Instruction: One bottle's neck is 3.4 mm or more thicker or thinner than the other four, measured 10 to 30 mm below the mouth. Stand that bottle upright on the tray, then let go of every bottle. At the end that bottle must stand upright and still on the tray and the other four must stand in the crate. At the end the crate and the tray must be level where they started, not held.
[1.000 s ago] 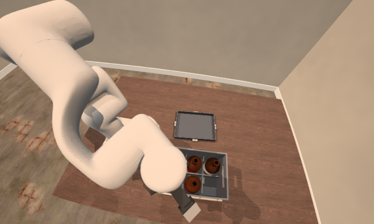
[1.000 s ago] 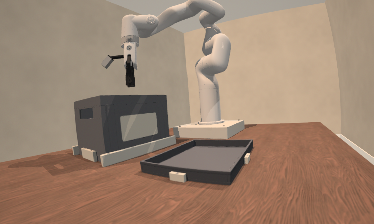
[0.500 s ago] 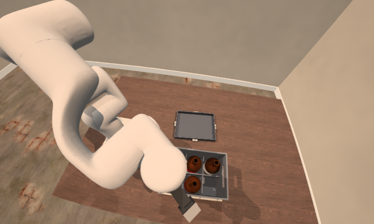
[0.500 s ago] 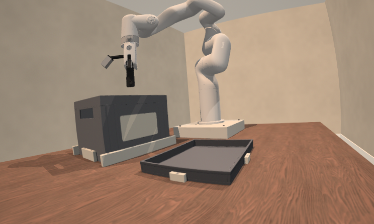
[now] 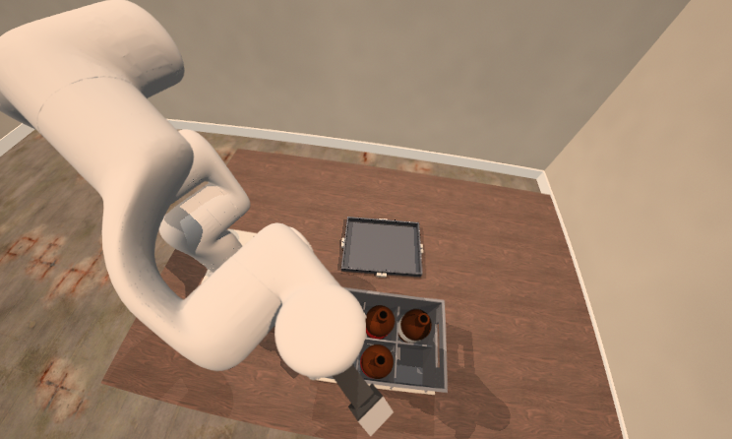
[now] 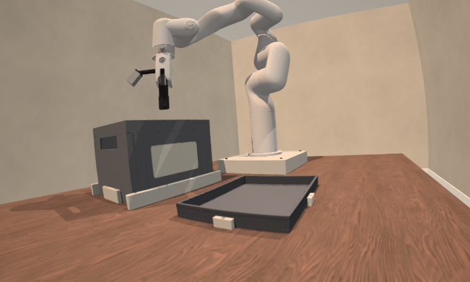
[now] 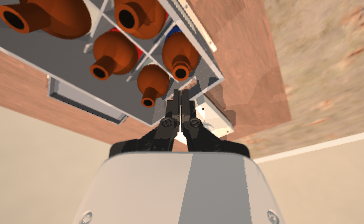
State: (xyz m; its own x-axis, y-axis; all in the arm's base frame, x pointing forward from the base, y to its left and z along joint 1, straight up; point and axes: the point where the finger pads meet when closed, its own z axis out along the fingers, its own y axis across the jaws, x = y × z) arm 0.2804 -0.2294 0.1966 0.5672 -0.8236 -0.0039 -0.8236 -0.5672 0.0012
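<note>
Now: the brown bottle 10 cm ahead of my hand, 7 cm to the left of it and 16 cm below it. Round my hand: dark tray: 14 cm ahead, 32 cm to the left, 23 cm below; then dark grey crate: 10 cm ahead, 3 cm to the left, 16 cm below.
</note>
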